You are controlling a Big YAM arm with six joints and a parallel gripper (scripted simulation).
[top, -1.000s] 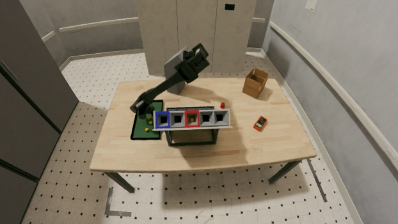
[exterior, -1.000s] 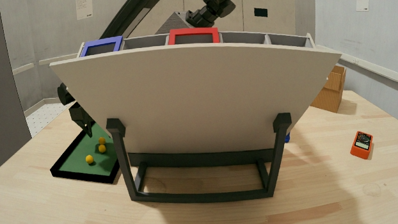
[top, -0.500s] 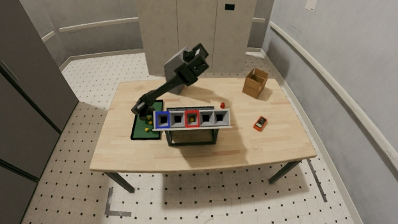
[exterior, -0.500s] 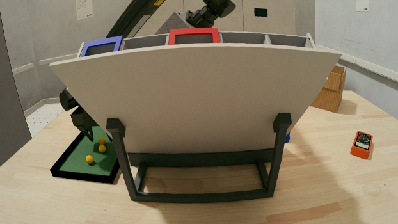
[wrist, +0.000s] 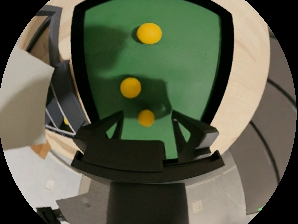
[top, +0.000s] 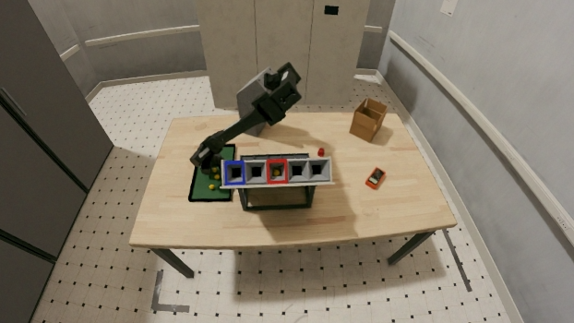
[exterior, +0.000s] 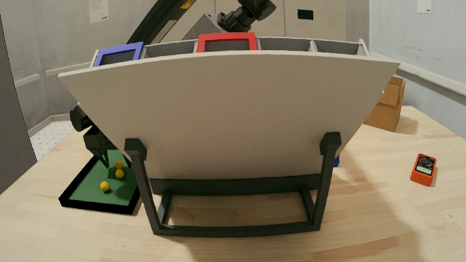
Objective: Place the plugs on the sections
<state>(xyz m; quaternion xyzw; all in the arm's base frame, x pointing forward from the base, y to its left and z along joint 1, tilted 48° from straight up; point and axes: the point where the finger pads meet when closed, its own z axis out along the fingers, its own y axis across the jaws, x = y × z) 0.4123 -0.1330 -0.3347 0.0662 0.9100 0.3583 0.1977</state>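
My gripper is now 10 mm to the left of the green tray, 10 mm past it and 10 mm above it. The rest, counted from my hand: stand leg (230 mm ahead, 170 mm to the left, 70 mm above); pale cover (320 mm to the left, 190 mm above, 120 mm ahead); blue plug (590 mm to the left, 10 mm behind).
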